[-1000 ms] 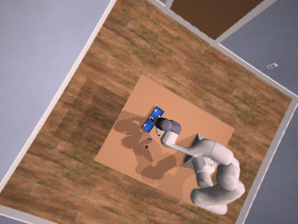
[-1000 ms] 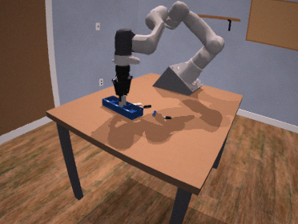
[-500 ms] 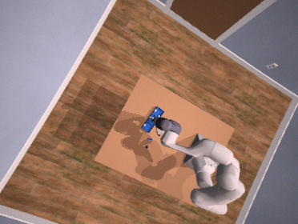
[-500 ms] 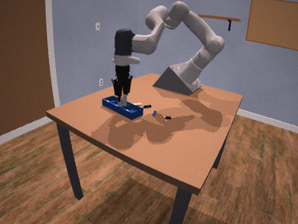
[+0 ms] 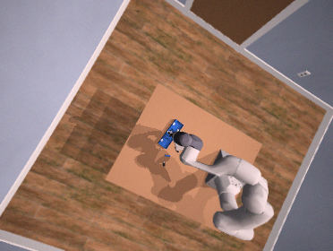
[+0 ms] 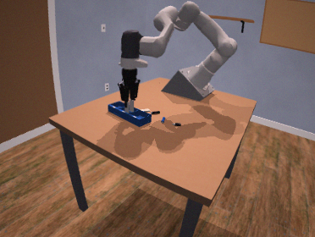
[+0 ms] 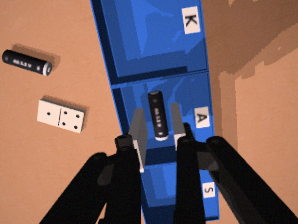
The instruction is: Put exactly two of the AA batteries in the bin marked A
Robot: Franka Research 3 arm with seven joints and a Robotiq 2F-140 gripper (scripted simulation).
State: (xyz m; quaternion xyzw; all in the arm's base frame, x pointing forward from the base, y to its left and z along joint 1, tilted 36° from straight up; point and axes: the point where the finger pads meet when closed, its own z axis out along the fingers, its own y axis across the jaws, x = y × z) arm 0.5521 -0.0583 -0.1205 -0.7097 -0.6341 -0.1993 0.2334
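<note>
My gripper is now 10 mm short of the blue bin and 30 mm above it. From my hand the other things lie so: blue AA battery 70 mm behind, 170 mm to the left, 50 mm below; white domino 100 mm behind, 20 mm to the left, 50 mm below; dark AA battery 110 mm behind, 90 mm to the left, 50 mm below.
</note>
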